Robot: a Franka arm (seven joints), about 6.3 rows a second.
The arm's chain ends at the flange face. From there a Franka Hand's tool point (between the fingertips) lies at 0.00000 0.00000 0.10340 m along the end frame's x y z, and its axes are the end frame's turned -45 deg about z.
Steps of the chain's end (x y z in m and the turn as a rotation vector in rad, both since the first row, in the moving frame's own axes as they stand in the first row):
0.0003, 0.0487, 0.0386, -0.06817, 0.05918, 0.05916
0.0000, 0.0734, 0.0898, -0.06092, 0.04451, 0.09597
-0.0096, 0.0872, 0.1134, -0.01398, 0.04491, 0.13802
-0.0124, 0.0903, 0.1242, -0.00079, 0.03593, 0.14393
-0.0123, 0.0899, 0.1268, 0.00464, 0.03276, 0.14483
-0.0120, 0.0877, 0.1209, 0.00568, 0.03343, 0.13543
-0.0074, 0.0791, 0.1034, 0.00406, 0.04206, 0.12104
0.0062, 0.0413, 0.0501, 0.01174, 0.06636, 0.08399
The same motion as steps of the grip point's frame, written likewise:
-0.0352, 0.0439, 0.0382, -0.09005, -0.00636, 0.05916
-0.0535, 0.0595, 0.0895, -0.07455, -0.01160, 0.09597
-0.0665, 0.0593, 0.1133, -0.04164, 0.02187, 0.13802
-0.0703, 0.0579, 0.1241, -0.02596, 0.02485, 0.14393
-0.0697, 0.0571, 0.1267, -0.01988, 0.02645, 0.14483
-0.0678, 0.0557, 0.1208, -0.01962, 0.02765, 0.13543
-0.0580, 0.0537, 0.1033, -0.02687, 0.03261, 0.12104
-0.0193, 0.0378, 0.0499, -0.03862, 0.05523, 0.08399

